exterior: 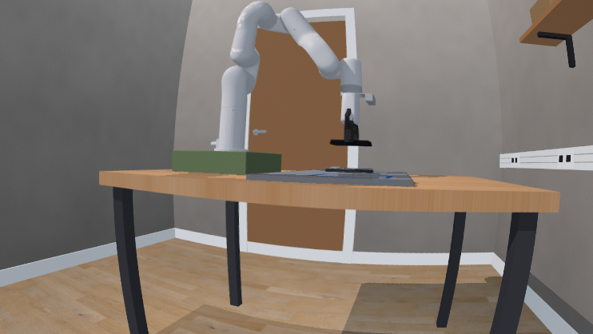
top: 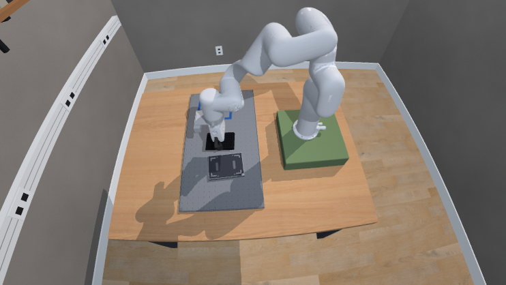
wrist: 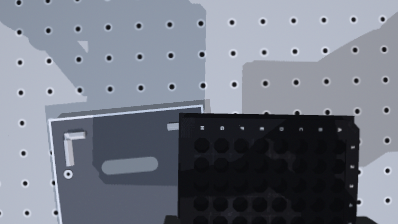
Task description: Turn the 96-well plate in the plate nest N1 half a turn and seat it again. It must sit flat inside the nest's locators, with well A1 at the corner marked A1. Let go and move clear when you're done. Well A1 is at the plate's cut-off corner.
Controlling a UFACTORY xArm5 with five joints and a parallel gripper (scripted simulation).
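My hand is 2 cm past the plate nest N1, 8 cm to the right of it and 10 cm above it. From my hand the other things lie so: black 96-well plate (1 cm below).
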